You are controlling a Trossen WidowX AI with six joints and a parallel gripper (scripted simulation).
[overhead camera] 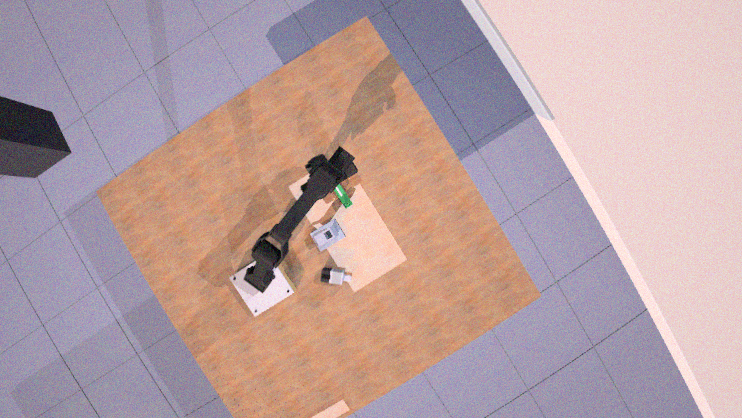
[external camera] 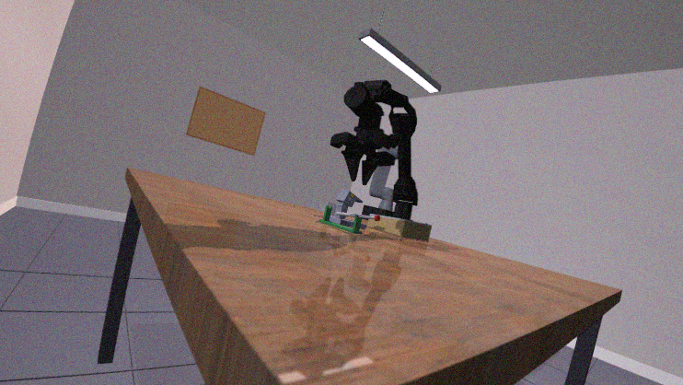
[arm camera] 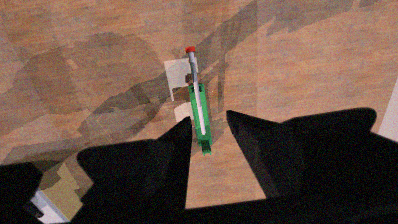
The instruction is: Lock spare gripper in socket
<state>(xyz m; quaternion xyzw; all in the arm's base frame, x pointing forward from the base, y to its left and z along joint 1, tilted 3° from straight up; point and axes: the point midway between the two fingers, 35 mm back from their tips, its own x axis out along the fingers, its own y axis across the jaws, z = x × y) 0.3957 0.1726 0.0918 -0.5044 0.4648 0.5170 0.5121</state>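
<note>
The green pin cradle is 10 cm below my gripper tip and 4 cm to the right of it. Round my gripper tip: spare gripper: 31 cm to the right, 17 cm behind, 9 cm below; then socket: 16 cm to the right, 12 cm behind, 7 cm below.
</note>
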